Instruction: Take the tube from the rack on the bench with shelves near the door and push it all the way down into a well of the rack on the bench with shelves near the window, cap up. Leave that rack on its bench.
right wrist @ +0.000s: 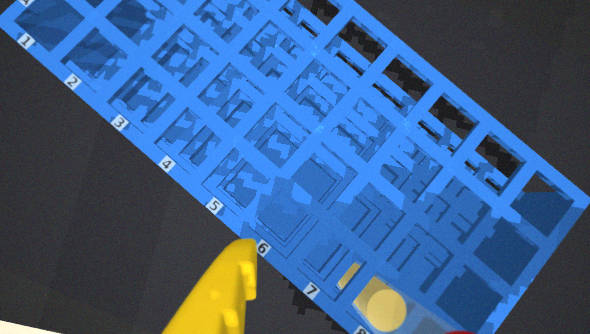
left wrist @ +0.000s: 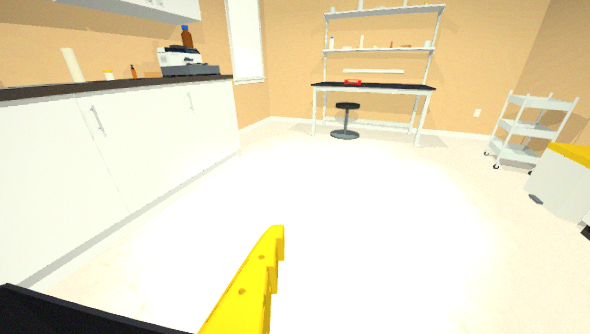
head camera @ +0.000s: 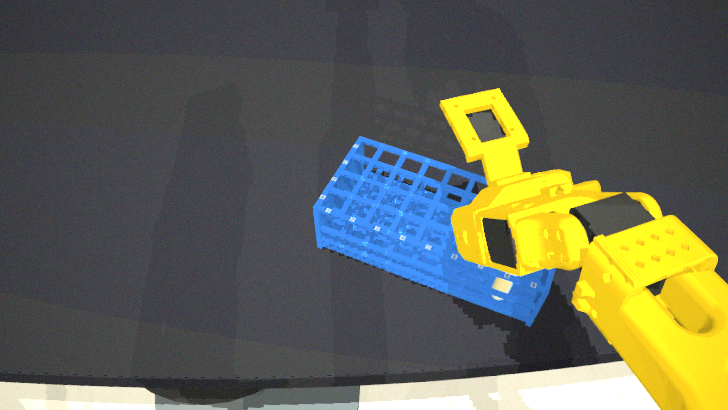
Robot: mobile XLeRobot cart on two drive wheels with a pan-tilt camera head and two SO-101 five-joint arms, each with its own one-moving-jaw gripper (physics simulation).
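Places are measured from the left arm's base along level axes (x back, y down, z right), in metres.
Pixels of known places: left hand at its tool point: [left wrist: 284, 237]; right hand at its tool point: [right wrist: 255, 260] [head camera: 461, 219].
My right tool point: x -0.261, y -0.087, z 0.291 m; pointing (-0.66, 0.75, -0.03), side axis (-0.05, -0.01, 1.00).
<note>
Ahead of a thing's pixels: the offset from my right tool point to its middle. "pt": to the spot under its first point. Level surfaces: height alone.
A blue rack {dx -0.043, dy +0.071, dz +0.010 m} [head camera: 369, 212] [right wrist: 119, 66] stands on the dark bench top. The tube stands in it near label 8. Its pale yellow contents [head camera: 502, 284] [right wrist: 386, 310] show, and part of its red cap {pt dx +0.013, dy -0.001, dz +0.042 m} [right wrist: 460, 332] shows at the bottom edge of the right wrist view. My right gripper [right wrist: 251, 250] [head camera: 489, 239] is open over the right part of the rack, one notched jaw in view beside the label 6 edge. My left gripper [left wrist: 280, 235] is open, away over the floor. A small red rack [left wrist: 352, 81] lies on the far shelved bench {dy +0.108 m} [left wrist: 400, 87], near the window [left wrist: 245, 40].
In the left wrist view, a white cabinet run [left wrist: 165, 130] with a dark top stands at the left, a stool [left wrist: 347, 106] by the far bench, and a trolley [left wrist: 511, 128] at the right. In the head camera, the dark bench top {dy +0.099 m} [head camera: 101, 203] ends in a front edge near the bottom.
</note>
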